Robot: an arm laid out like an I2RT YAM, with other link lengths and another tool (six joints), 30 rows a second.
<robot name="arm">
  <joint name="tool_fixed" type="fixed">
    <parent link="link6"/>
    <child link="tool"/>
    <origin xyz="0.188 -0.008 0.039" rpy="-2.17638 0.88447 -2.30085"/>
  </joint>
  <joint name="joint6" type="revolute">
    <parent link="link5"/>
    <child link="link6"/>
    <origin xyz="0.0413 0 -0.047"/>
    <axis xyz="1 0 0"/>
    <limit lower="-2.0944" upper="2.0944"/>
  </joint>
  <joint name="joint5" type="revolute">
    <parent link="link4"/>
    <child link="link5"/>
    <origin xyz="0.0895 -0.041 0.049"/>
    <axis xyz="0 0 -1"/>
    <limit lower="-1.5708" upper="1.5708"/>
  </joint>
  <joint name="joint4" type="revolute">
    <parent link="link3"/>
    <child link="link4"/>
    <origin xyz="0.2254 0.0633 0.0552"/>
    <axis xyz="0 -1 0"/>
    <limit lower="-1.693" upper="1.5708"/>
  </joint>
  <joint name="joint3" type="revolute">
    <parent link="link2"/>
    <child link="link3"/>
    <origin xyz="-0.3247 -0.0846 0"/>
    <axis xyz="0 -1 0"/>
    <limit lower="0" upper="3.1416"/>
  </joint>
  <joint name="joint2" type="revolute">
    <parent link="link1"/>
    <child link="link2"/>
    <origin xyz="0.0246 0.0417 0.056"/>
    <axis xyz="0 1 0"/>
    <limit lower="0" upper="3.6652"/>
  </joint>
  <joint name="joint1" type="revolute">
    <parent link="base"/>
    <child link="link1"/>
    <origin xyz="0 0 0.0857"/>
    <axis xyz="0 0 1"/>
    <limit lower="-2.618" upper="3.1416"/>
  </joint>
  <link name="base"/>
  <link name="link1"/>
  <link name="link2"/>
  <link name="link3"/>
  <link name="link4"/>
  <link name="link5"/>
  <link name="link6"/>
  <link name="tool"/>
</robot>
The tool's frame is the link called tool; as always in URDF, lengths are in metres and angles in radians.
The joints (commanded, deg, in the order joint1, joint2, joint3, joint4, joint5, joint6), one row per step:
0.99 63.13 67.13 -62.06 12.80 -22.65
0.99 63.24 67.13 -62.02 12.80 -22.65
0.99 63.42 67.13 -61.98 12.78 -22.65
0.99 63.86 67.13 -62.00 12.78 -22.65
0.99 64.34 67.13 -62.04 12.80 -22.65
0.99 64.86 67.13 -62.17 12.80 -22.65
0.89 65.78 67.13 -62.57 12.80 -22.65
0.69 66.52 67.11 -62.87 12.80 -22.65
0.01 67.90 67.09 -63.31 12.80 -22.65
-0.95 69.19 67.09 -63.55 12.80 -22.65
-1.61 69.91 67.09 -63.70 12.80 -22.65
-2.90 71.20 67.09 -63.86 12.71 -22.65
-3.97 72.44 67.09 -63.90 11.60 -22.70
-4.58 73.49 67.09 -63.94 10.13 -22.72
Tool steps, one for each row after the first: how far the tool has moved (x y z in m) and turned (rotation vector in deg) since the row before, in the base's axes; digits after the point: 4 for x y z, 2 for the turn. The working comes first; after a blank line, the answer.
Tool pose at each row, in the base's axes (x y z in m, rotation vector in deg; the steps are taken from these numbers as rounded here):
0.3013 -0.0588 0.2567 -64.08 158.49 -54.26
0.3017 -0.0588 0.2563 -64.13 158.54 -54.24
0.3022 -0.0587 0.2556 -64.25 158.65 -54.17
0.3030 -0.0586 0.2534 -64.62 159.00 -54.05
0.3038 -0.0587 0.2509 64.72 -158.68 53.69
0.3042 -0.0587 0.2480 64.82 -158.17 53.16
0.3039 -0.0592 0.2422 64.86 -157.14 52.10
0.3036 -0.0603 0.2375 64.71 -156.36 51.23
0.3030 -0.0639 0.2293 63.96 -155.11 49.68
0.3026 -0.0690 0.2223 62.77 -154.19 48.32
0.3021 -0.0725 0.2183 61.94 -153.71 47.52
0.3013 -0.0789 0.2115 60.37 -153.02 46.04
0.3016 -0.0803 0.2046 59.88 -152.93 43.66
0.3024 -0.0778 0.1984 60.21 -153.06 41.11

0.0004 0.0000 -0.0004 0.00 0.06 0.00
0.0005 0.0001 -0.0007 0.02 0.14 0.01
0.0008 0.0001 -0.0022 -0.01 0.46 0.01
0.0008 -0.0001 -0.0025 -0.03 0.52 -0.01
0.0004 0.0000 -0.0029 0.00 0.65 0.00
-0.0003 -0.0005 -0.0058 -0.03 1.32 -0.10
-0.0003 -0.0011 -0.0047 -0.01 1.06 -0.20
-0.0006 -0.0036 -0.0082 -0.01 1.84 -0.68
-0.0004 -0.0051 -0.0070 0.01 1.54 -0.96
-0.0005 -0.0035 -0.0040 0.02 0.87 -0.66
-0.0008 -0.0064 -0.0068 0.14 1.44 -1.25
0.0003 -0.0014 -0.0069 1.09 1.23 -0.63
0.0008 0.0025 -0.0062 1.45 0.99 -0.08

